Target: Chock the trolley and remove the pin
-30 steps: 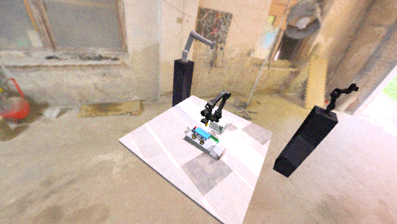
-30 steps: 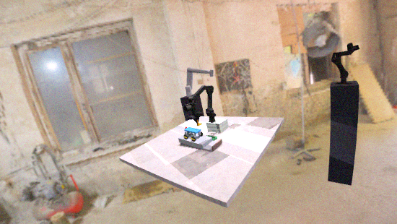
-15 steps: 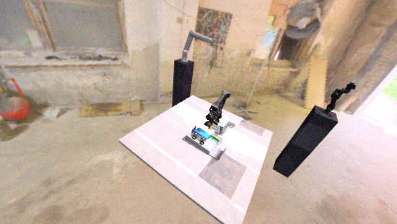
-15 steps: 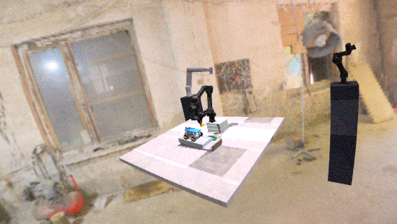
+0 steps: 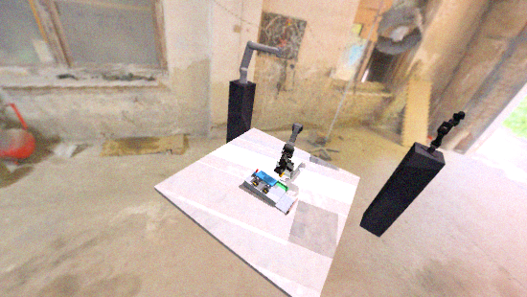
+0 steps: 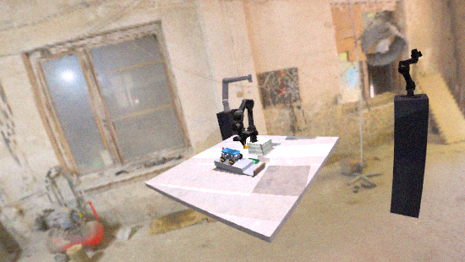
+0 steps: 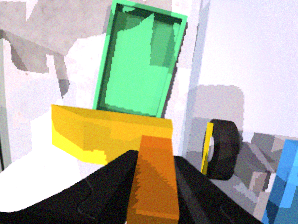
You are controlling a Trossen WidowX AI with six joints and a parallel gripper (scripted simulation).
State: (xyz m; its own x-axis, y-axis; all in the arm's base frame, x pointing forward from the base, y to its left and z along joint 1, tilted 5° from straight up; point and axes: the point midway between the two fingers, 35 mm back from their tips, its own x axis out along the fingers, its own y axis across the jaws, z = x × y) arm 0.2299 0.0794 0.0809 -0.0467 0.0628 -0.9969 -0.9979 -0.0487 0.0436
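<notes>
Right now the stop pin is 90 mm ahead of my gripper tip, 170 mm to the right of it and 30 mm below it. Round my gripper tip: trolley: 110 mm ahead, 70 mm to the right, 50 mm below; then yellow chock: 20 mm behind, 10 mm below; then green tray: 30 mm behind, 20 mm to the left, 170 mm below.
</notes>
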